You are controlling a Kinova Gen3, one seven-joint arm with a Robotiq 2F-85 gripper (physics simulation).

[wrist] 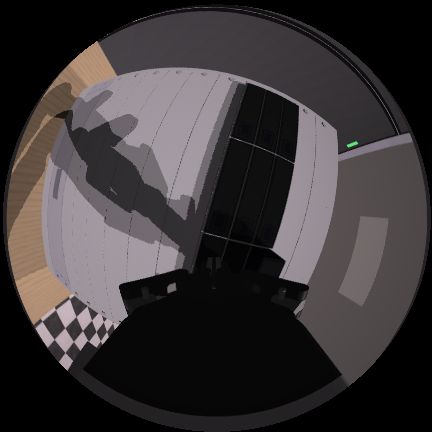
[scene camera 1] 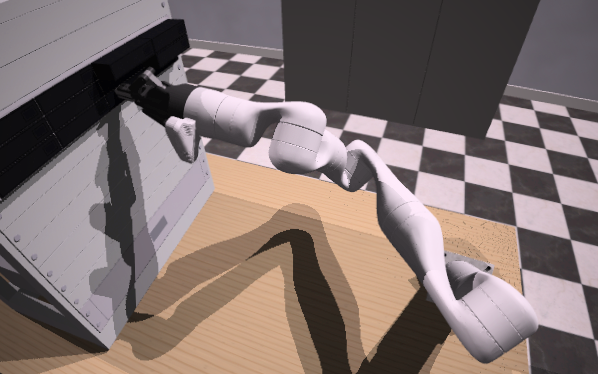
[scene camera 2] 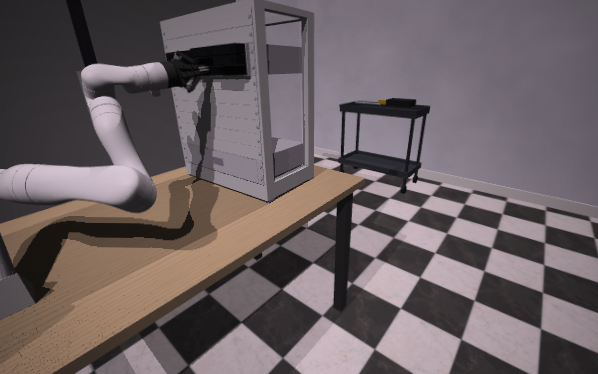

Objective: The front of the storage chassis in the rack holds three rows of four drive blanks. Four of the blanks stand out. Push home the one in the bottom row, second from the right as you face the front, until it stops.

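Places are measured from the arm's base along level axes (x left, y ahead, z down), in metres.
Pixels of known places: gripper, fingertip midpoint: [wrist: 213, 264] [scene camera 1: 119, 90] [scene camera 2: 208, 68]; arm's base at its link origin: [scene camera 1: 458, 280].
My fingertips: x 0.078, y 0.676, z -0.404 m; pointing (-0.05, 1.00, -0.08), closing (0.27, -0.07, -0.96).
For each thing: its top centre in the pictures, then the offset to it from my fingertips. Level surfaces: height alone.
- top-row blank at its top centre: [wrist: 251, 278] [scene camera 1: 102, 48] [scene camera 2: 215, 47] dx -0.021, dy +0.026, dz -0.063 m
- top-right blank at its top centre: [scene camera 1: 142, 26] [scene camera 2: 238, 45] dx -0.131, dy +0.029, dz -0.063 m
- wooden table at its surface level: dz +0.451 m
The black storage chassis [scene camera 1: 75, 110] [scene camera 2: 232, 60] [wrist: 250, 185] sits in the upper part of the grey rack [scene camera 1: 175, 230] [scene camera 2: 225, 115] [wrist: 165, 110]. My gripper [scene camera 1: 120, 92] [scene camera 2: 206, 69] [wrist: 213, 264] is shut and empty. Its fingertips are at the bottom row, at the blank second from the right [wrist: 212, 246], and appear to touch its face. The fingers partly hide that blank, and its depth against its neighbours cannot be told. Above it, a top-row blank [scene camera 1: 125, 57] [wrist: 272, 262] stands out. The top-right blank [scene camera 1: 170, 37] also stands out.
The rack stands on a wooden table [scene camera 1: 240, 215] [scene camera 2: 240, 240]. A dark cabinet [scene camera 1: 400, 60] stands behind the arm. A black cart [scene camera 2: 385, 111] with a dark box [scene camera 2: 401, 102] stands by the wall beyond the rack. The protruding top-row blanks are close above the gripper.
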